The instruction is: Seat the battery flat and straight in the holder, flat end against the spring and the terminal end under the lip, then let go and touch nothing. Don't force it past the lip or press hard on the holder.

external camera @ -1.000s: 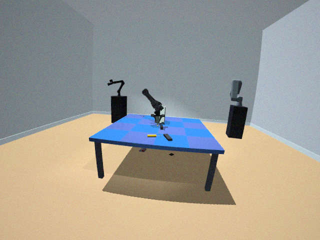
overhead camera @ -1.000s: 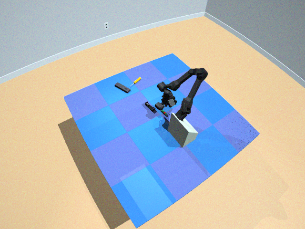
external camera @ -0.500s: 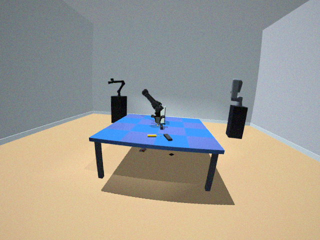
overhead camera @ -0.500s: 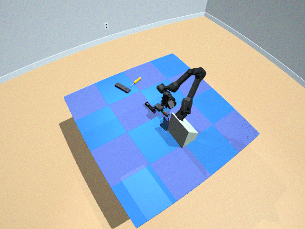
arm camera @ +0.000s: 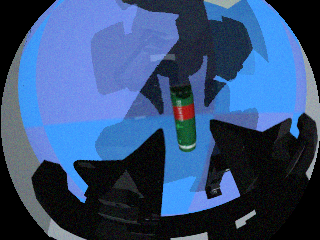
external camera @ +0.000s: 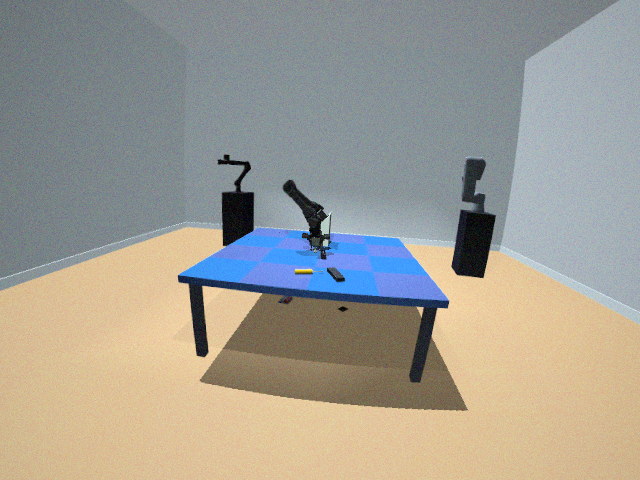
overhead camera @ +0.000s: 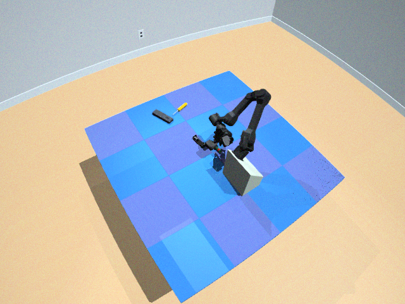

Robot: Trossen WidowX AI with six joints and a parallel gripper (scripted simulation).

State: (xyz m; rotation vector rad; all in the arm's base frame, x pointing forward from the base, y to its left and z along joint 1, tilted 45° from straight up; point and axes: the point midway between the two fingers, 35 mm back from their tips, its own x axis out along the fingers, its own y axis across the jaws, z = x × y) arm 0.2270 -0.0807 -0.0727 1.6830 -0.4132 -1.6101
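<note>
My gripper tip is 10 mm above the battery. Round my gripper tip: black remote 410 mm ahead, 220 mm to the left; then yellow-handled screwdriver 420 mm ahead, 90 mm to the left, 10 mm below.
</note>
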